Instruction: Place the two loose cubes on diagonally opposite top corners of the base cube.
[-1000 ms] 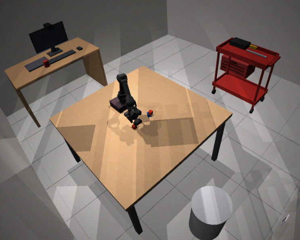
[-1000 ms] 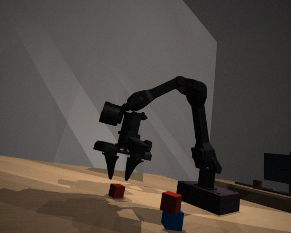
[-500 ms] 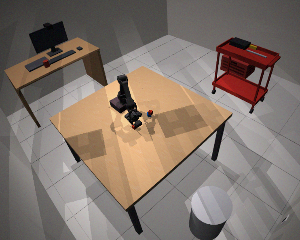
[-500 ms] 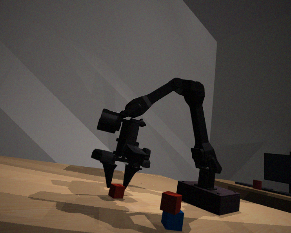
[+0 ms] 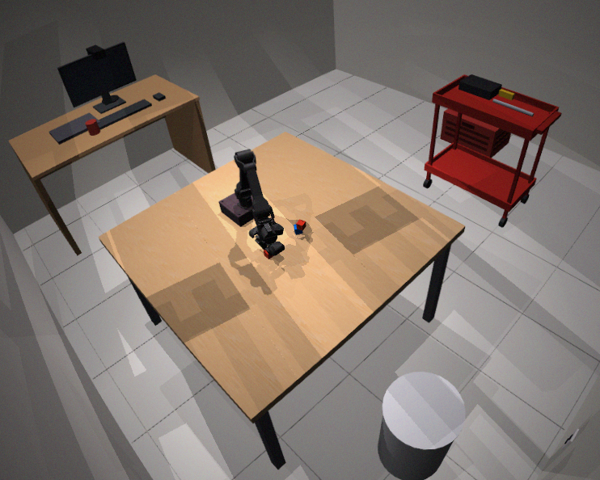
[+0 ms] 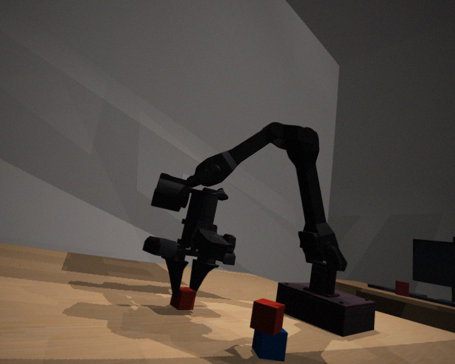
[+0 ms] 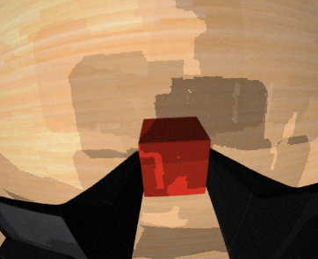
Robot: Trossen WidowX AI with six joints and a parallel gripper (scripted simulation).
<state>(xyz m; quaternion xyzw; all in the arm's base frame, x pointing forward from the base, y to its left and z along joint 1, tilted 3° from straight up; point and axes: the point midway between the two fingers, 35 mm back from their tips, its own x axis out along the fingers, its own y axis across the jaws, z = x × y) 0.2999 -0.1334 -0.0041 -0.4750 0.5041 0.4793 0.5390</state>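
The blue cube is 20 cm to the left of my gripper tip.
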